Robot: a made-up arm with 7 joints.
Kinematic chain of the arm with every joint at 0, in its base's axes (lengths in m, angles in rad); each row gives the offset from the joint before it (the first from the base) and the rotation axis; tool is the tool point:
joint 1: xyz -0.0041 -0.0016 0.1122 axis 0 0.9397 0.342
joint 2: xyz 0 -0.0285 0.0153 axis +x
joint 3: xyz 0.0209 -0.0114 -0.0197 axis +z
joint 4: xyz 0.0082 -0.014 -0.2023 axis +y
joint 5: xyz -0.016 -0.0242 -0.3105 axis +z
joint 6: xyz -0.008 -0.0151 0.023 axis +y
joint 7: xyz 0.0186 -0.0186 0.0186 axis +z
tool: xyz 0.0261 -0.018 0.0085
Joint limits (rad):
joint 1: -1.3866..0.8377
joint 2: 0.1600..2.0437
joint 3: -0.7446..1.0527
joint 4: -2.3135..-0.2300
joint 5: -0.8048..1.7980
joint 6: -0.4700..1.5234
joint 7: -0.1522..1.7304
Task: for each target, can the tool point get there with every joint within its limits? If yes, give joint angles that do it. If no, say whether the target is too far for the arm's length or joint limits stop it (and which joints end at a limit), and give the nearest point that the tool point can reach.
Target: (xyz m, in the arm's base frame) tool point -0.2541 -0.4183 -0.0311
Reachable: no: joint limits stop it (at a limit: joint 1, joint 2, joint 3, joint 4, joint 7) | nearest point -0.0465 -0.2972 0.1542 | short by 0.303 m
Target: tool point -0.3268 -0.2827 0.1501
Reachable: no: joint limits stop it (at a limit: joint 1, joint 2, joint 3, joint 4, joint 5) | nearest point -0.1856 -0.1255 0.2583 | short by 0.237 m
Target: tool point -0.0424 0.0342 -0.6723
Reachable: no: too far | nearest point -0.0309 0.0155 -0.4396 | short by 0.234 m
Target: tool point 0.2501 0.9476 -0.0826
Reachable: no: too far | nearest point 0.1310 0.5099 0.0111 | short by 0.463 m
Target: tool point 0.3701 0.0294 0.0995
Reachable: yes | joints -0.7294 1.0155 -0.2409 -1.4159 -0.6086 0.0266 1.2898
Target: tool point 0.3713 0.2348 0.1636
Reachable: yes | joints -0.6177 0.9807 0.2930 -0.9868 0.8861 0.8542 1.2204
